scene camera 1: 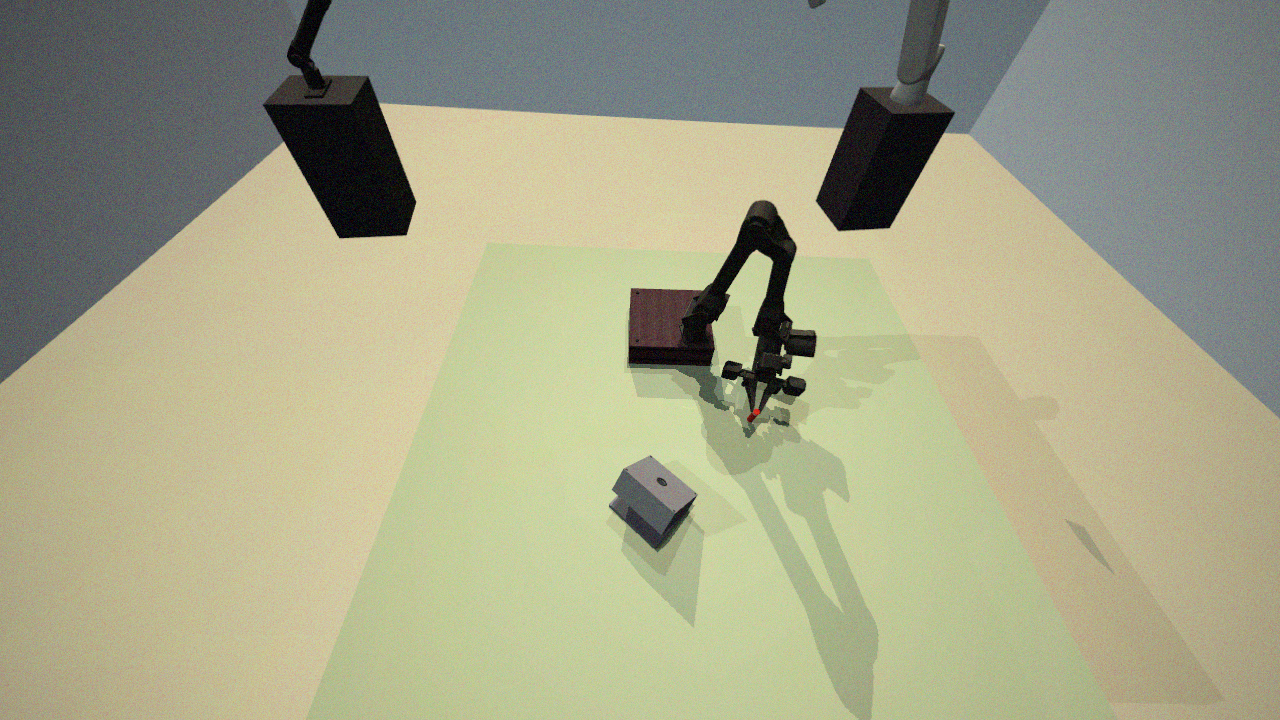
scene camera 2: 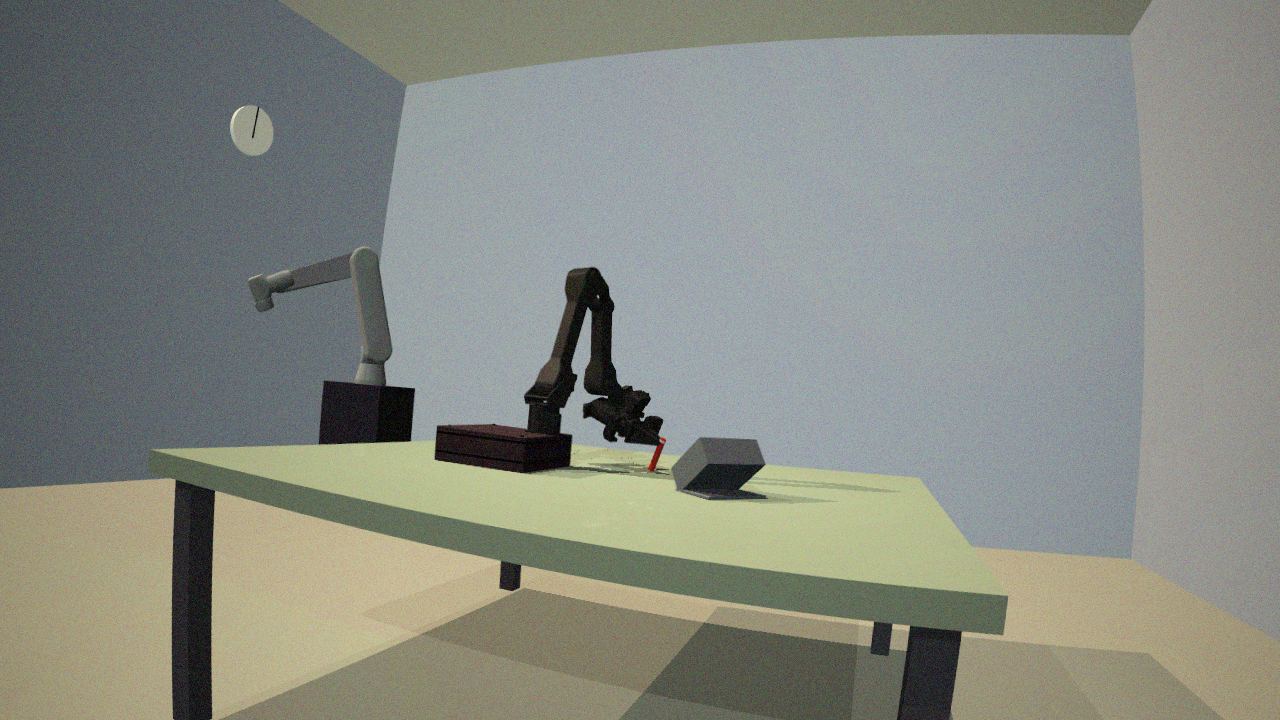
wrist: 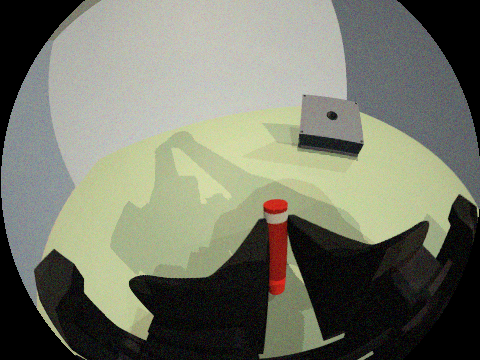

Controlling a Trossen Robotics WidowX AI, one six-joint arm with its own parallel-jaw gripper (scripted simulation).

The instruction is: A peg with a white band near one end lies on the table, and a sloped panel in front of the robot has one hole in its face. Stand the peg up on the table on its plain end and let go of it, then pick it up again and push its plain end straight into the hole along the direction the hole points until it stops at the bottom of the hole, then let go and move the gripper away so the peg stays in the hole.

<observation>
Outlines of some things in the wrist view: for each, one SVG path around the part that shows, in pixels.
The gripper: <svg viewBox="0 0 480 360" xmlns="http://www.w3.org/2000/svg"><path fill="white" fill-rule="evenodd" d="M477 208L465 196L456 197L448 216L451 228L437 257L423 247L429 229L427 220L392 239L365 244L321 225L317 227L293 213L289 215L291 251L299 264L324 341L341 333L344 337L308 351L259 359L264 353L271 257L265 219L256 221L240 248L211 276L168 279L141 275L129 280L133 295L153 315L147 340L112 323L85 295L84 277L76 265L56 249L33 272L41 305L79 360L357 360L369 352L373 355L364 360L403 360L431 331L459 285L475 240Z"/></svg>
A red peg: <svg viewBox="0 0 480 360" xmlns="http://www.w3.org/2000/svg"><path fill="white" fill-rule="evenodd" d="M283 199L269 200L263 204L263 216L267 220L269 228L268 241L271 257L269 257L268 291L271 292L271 295L279 295L279 293L284 292L285 276L287 276L285 268L287 268L288 207L287 200Z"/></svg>
</observation>
